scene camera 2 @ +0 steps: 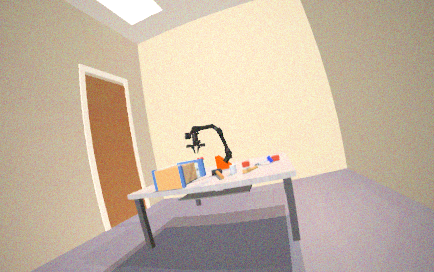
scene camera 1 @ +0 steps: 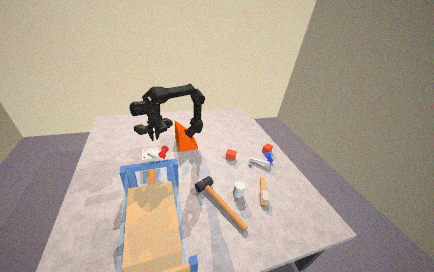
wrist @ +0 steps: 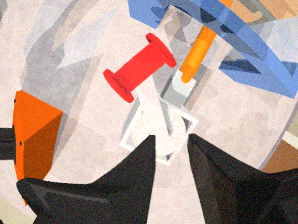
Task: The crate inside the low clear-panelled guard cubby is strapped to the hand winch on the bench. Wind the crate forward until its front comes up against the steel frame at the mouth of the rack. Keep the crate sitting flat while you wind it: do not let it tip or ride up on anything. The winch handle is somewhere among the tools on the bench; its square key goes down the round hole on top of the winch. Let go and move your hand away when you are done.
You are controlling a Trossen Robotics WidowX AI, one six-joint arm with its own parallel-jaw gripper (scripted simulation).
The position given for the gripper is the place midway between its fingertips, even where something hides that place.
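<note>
Wrist view: gripper point(wrist: 171, 140), hand winch point(wrist: 180, 122).
</note>
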